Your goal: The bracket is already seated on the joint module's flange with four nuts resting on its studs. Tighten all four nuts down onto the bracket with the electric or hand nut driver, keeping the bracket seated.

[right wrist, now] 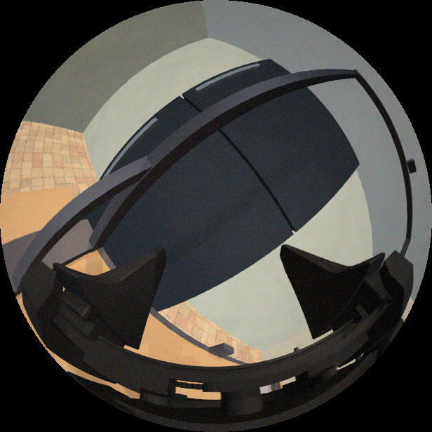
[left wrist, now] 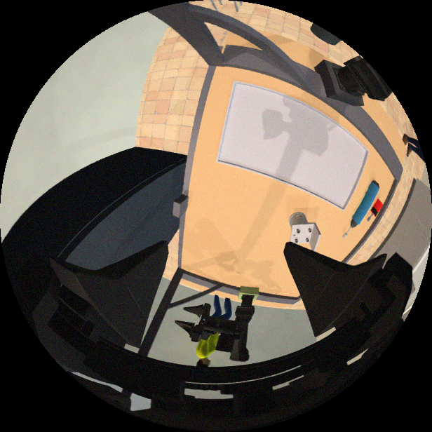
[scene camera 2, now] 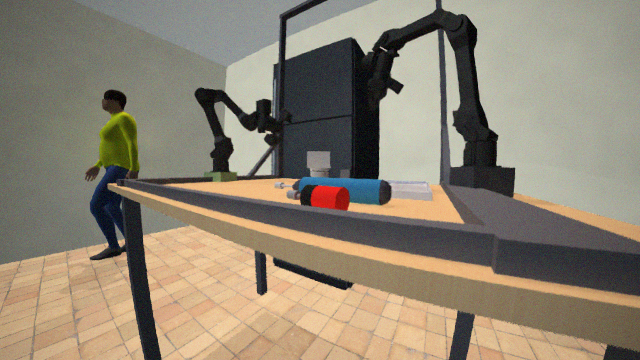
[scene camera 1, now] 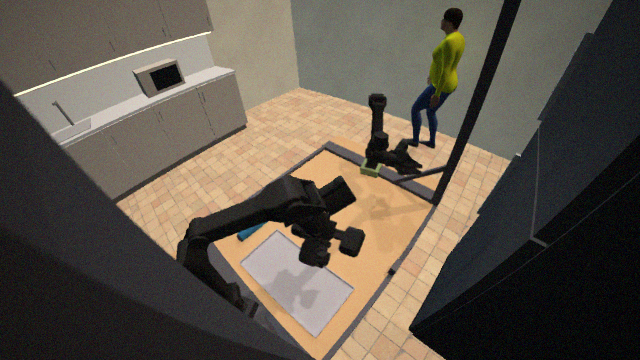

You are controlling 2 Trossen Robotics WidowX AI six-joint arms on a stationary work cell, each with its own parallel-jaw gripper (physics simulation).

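Frame: origin at the left arm's base, x ahead, y left, z up, level; centimetres.
Where they show: left gripper, fingertip midpoint: (scene camera 2: 372,110) (scene camera 1: 337,244); right gripper, fingertip midpoint: (scene camera 2: 286,130) (scene camera 1: 421,170).
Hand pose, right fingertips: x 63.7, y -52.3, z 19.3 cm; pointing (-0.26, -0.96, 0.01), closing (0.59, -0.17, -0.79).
Each offset is from my right fingertips to the top centre of the thing.
The white bracket (scene camera 2: 318,159) (left wrist: 306,232) sits on the joint module {dx -22.4, dy +38.6, dz -18.6 cm} (scene camera 2: 320,172) (left wrist: 298,218); four dark spots show on its face in the left wrist view, too small to judge nut height. The left arm hides it in scene camera 1. A blue nut driver (scene camera 1: 251,231) (scene camera 2: 345,190) (left wrist: 366,202) lies on the table, beside a shorter red and black driver {dx -25.7, dy +73.7, dz -22.6 cm} (scene camera 2: 330,197) (left wrist: 377,206). My left gripper (scene camera 1: 334,247) (left wrist: 228,248) is open and empty, high above the table. My right gripper (scene camera 2: 280,128) (right wrist: 224,253) is open and empty, raised near the far side, away from bracket and drivers.
A pale rectangular tray {dx -44.3, dy +40.1, dz -24.4 cm} (scene camera 1: 265,255) (scene camera 2: 415,191) (left wrist: 240,125) lies on the table on the left arm's side. A dark frame borders the table, with an upright post (scene camera 1: 475,105). A green block {dx +24.6, dy +21.4, dz -21.9 cm} (scene camera 1: 370,168) (scene camera 2: 223,176) (left wrist: 249,292) is under the right arm's base. A person (scene camera 1: 446,62) (scene camera 2: 118,140) stands beyond the table.
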